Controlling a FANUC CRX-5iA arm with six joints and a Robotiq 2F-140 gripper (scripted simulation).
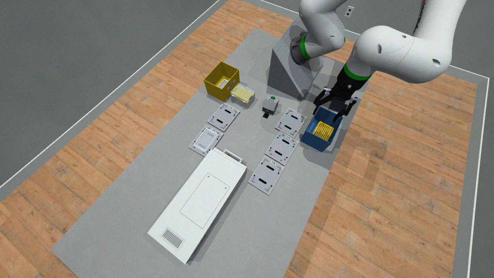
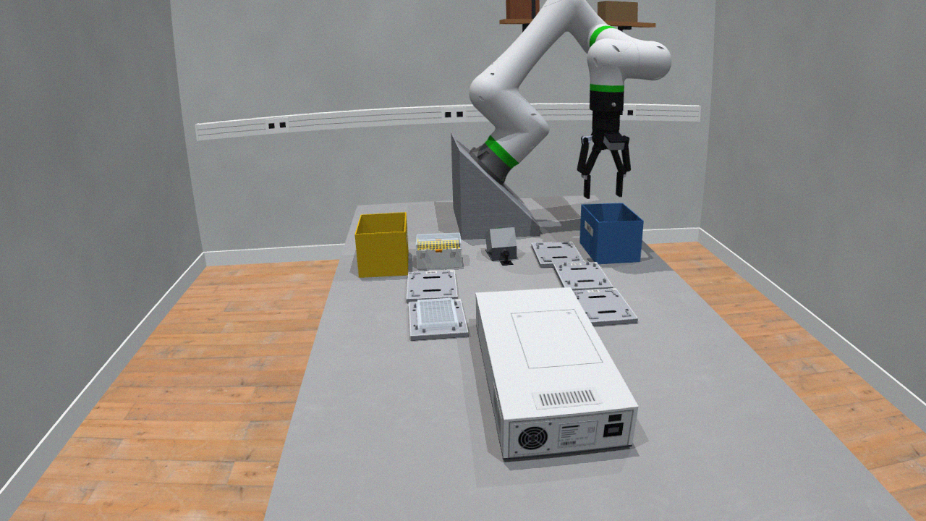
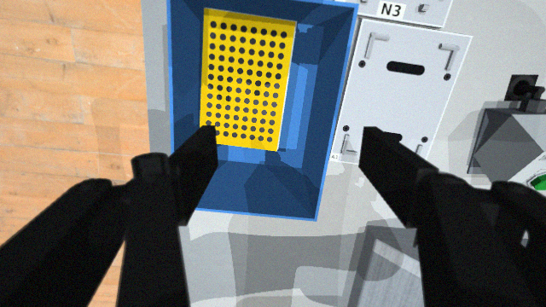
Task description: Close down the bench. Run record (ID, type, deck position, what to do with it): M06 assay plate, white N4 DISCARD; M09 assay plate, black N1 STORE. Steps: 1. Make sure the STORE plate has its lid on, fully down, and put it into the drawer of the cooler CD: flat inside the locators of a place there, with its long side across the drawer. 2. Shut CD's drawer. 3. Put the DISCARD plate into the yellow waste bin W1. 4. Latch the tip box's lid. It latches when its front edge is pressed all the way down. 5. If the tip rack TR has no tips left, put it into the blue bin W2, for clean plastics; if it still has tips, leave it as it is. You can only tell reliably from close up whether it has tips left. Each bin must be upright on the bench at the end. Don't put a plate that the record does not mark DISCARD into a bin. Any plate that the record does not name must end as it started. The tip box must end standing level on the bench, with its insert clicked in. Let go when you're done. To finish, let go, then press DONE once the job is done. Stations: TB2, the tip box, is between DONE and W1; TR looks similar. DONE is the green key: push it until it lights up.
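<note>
Right now the green DONE key is 5 cm behind my hand, 29 cm to the right of it and 12 cm below it. The rest, counted from my hand: blue bin W2 (3 cm to the left, 15 cm below); tip rack TR (2 cm ahead, 4 cm to the left, 14 cm below); nest N1 (36 cm ahead, 11 cm to the right, 18 cm below).
</note>
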